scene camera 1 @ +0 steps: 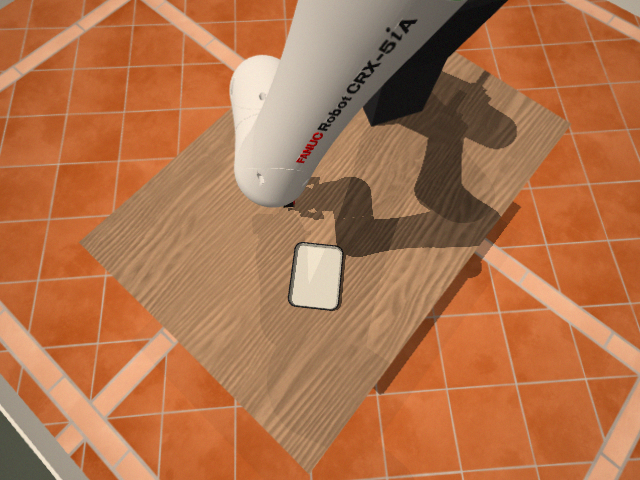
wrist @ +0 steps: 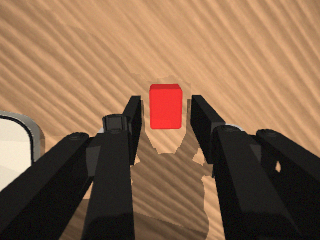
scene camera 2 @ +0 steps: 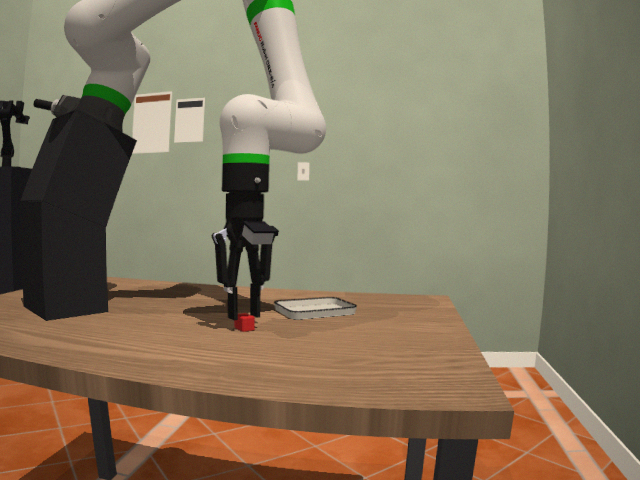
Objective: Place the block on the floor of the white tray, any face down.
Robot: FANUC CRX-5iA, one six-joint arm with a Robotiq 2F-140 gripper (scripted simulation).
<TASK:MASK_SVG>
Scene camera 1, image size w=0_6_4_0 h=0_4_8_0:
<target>white tray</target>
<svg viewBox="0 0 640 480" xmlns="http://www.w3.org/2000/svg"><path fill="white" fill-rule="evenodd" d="M296 244L288 292L289 304L293 307L335 310L339 305L343 265L342 248L336 245L309 242Z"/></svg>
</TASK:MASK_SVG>
